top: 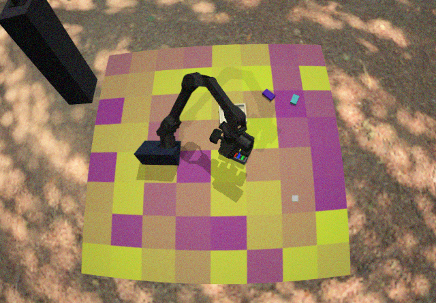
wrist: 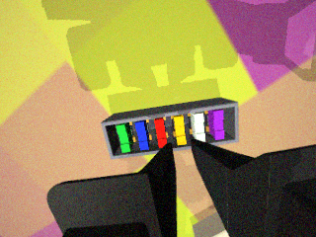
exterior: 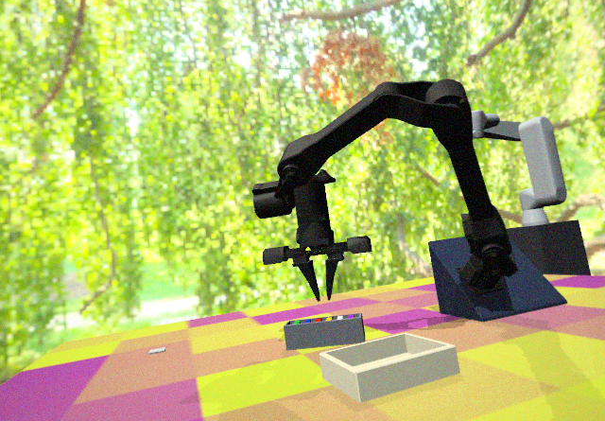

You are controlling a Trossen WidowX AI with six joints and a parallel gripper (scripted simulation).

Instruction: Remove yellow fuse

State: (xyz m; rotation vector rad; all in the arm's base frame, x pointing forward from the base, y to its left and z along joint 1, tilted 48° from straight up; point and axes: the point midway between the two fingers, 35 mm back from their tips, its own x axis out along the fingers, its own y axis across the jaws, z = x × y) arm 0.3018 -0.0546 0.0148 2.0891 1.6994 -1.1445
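The yellow fuse lies 50 mm below my gripper tip. From my gripper tip the other things lie so: purple block (320 mm to the left, 190 mm ahead, 60 mm below); then cream tray (210 mm to the left, 70 mm below); then small pale square (290 mm ahead, 220 mm to the right, 70 mm below).
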